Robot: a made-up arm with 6 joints. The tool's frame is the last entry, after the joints. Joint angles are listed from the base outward.
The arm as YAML. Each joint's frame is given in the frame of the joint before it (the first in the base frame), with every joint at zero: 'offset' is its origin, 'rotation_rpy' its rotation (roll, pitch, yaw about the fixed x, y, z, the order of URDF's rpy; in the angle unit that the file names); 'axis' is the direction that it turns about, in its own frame. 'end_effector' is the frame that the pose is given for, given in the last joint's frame.
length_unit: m
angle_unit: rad
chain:
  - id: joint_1
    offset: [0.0, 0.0, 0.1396]
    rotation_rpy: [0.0, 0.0, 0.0]
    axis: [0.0, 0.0, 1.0]
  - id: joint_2
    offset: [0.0, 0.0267, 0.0]
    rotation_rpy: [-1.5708, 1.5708, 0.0]
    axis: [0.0, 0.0, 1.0]
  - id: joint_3
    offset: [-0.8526, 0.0, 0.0]
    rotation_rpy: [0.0, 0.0, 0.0]
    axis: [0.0, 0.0, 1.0]
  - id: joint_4
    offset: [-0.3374, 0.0, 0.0]
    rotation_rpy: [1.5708, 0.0, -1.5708]
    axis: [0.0, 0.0, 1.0]
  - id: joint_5
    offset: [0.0, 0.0, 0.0]
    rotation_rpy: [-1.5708, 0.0, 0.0]
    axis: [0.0, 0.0, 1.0]
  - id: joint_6
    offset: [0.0, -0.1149, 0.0]
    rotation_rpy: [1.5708, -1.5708, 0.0]
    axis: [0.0, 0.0, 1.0]
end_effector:
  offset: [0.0, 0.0, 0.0]
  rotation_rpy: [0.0, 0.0, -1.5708]
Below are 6 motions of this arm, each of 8 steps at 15 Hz.
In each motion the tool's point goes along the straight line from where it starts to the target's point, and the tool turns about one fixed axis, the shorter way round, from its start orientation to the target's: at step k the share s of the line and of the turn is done. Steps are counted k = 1, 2, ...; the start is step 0. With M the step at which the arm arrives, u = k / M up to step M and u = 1 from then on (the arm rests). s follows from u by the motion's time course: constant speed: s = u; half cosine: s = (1 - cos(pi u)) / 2; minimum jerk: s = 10 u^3 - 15 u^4 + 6 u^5.
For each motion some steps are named. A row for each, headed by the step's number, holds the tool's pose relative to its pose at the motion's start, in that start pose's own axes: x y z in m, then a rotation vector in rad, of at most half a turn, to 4 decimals.
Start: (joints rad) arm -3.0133 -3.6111 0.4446 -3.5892 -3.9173 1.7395
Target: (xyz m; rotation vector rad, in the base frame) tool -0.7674 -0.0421 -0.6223 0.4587 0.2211 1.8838
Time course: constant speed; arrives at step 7
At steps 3, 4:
3: 0.1006 -0.0212 0.1428 0.4664 -0.1047 -0.1995
4: 0.1341 -0.0282 0.1904 0.6219 -0.1396 -0.2660

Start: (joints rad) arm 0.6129 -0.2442 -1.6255 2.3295 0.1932 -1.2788
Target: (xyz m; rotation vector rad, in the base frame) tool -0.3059 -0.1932 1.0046 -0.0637 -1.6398 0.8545
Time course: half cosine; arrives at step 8
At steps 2, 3, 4, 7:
2: 0.0065 -0.0055 -0.0474 0.0499 0.0386 -0.0603
3: 0.0137 -0.0115 -0.0998 0.1051 0.0814 -0.1272
4: 0.0222 -0.0187 -0.1617 0.1703 0.1318 -0.2060
7: 0.0427 -0.0359 -0.3111 0.3276 0.2535 -0.3964

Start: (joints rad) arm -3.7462 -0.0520 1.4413 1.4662 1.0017 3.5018
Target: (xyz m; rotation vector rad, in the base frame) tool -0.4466 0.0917 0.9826 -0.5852 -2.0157 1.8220
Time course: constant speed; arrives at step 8
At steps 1, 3, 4, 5, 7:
1: 0.0048 0.0083 0.0104 -0.0201 -0.0771 -0.0207
3: 0.0143 0.0249 0.0313 -0.0604 -0.2312 -0.0620
4: 0.0191 0.0332 0.0418 -0.0806 -0.3083 -0.0827
5: 0.0239 0.0416 0.0522 -0.1007 -0.3854 -0.1034
7: 0.0335 0.0582 0.0731 -0.1410 -0.5395 -0.1448

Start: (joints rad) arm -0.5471 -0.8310 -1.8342 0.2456 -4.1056 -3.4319
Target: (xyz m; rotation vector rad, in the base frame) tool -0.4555 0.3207 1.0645 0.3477 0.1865 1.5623
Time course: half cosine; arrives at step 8
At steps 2, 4, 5, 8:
2: -0.0716 -0.0194 0.0515 0.0682 -0.0994 -0.0652
4: -0.2446 -0.0662 0.1760 0.2327 -0.3393 -0.2227
5: -0.3382 -0.0916 0.2433 0.3217 -0.4692 -0.3079
8: -0.4893 -0.1324 0.3519 0.4654 -0.6787 -0.4453

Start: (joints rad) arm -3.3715 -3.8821 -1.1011 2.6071 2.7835 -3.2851
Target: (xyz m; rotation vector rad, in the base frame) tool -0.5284 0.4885 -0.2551 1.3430 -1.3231 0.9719
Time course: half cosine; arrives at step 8
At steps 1, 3, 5, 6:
1: -0.0010 -0.0169 0.0035 -0.0485 -0.0017 -0.0117
3: -0.0082 -0.1375 0.0286 -0.3932 -0.0142 -0.0950
5: -0.0184 -0.3079 0.0640 -0.8807 -0.0317 -0.2127
6: -0.0228 -0.3801 0.0790 -1.0874 -0.0391 -0.2626

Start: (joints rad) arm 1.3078 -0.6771 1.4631 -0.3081 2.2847 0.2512
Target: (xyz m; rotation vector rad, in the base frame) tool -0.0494 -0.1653 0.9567 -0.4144 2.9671 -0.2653
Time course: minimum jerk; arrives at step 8
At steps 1, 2, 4, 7, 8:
1: -0.0017 0.0008 -0.0003 0.0012 0.0023 0.0088
2: -0.0111 0.0054 -0.0022 0.0080 0.0147 0.0569
4: -0.0534 0.0260 -0.0104 0.0388 0.0709 0.2749
7: -0.1051 0.0512 -0.0204 0.0764 0.1394 0.5410
8: -0.1068 0.0520 -0.0208 0.0776 0.1417 0.5499

